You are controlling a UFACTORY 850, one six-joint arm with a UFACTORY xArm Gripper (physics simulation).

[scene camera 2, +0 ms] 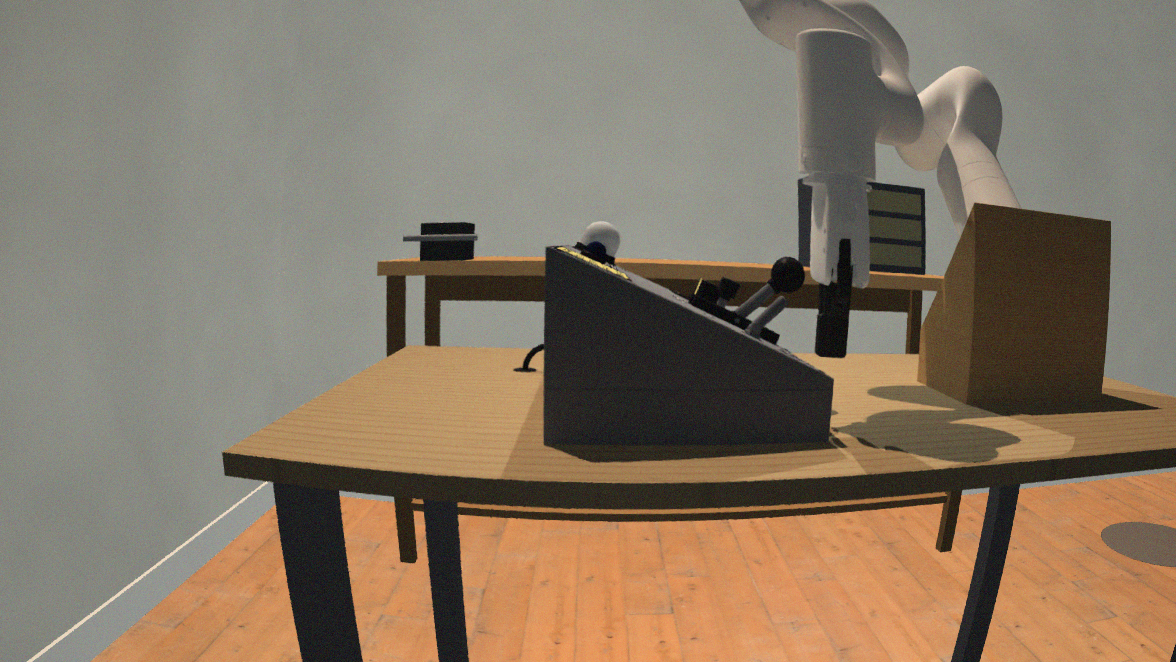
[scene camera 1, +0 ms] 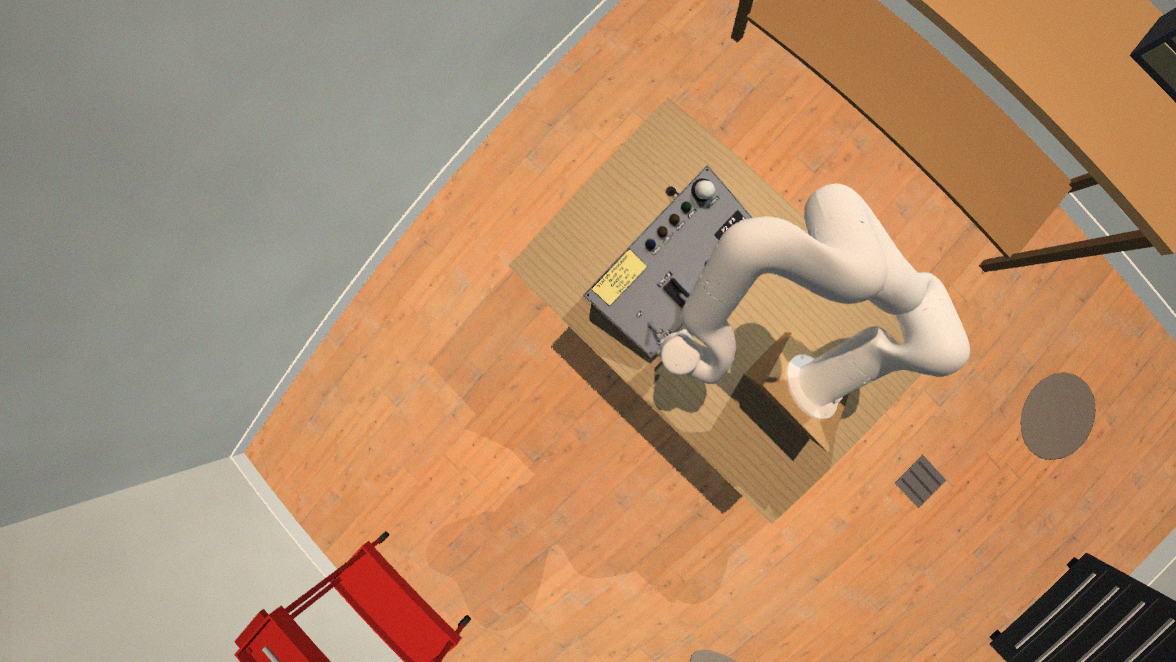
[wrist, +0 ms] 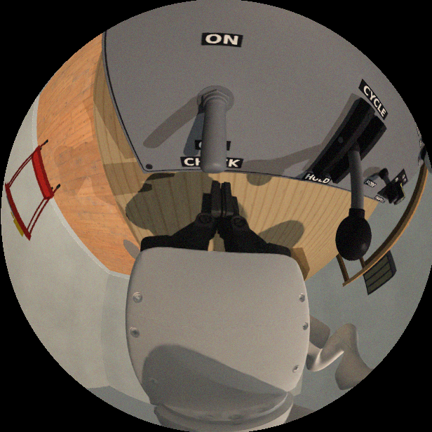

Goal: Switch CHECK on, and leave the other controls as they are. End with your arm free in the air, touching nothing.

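The CHECK switch (scene camera 2: 766, 316) (wrist: 214, 135) is a grey toggle lever on the sloped face of the grey control box (scene camera 1: 627, 316) (scene camera 2: 683, 386) (wrist: 280, 65). Its lever leans down toward the CHECK label, away from the ON label (wrist: 222, 39), and partly hides the OFF label. My gripper (scene camera 2: 832, 353) (wrist: 218, 192) is shut and empty. Its fingertips are low, off the box's low front edge, just past the free end of the lever. A small gap seems to show between them in the wrist view. In scene camera 1 the arm's wrist hides the gripper.
The CYCLE lever with a black ball (scene camera 2: 787, 274) (wrist: 353, 237) stands right of CHECK in the wrist view. Beyond it are small black MODE and selector knobs (wrist: 392, 189). A brown wedge-shaped block (scene camera 2: 1036, 304) stands on the wooden table (scene camera 1: 592, 222) (scene camera 2: 345, 419) near the arm's base.
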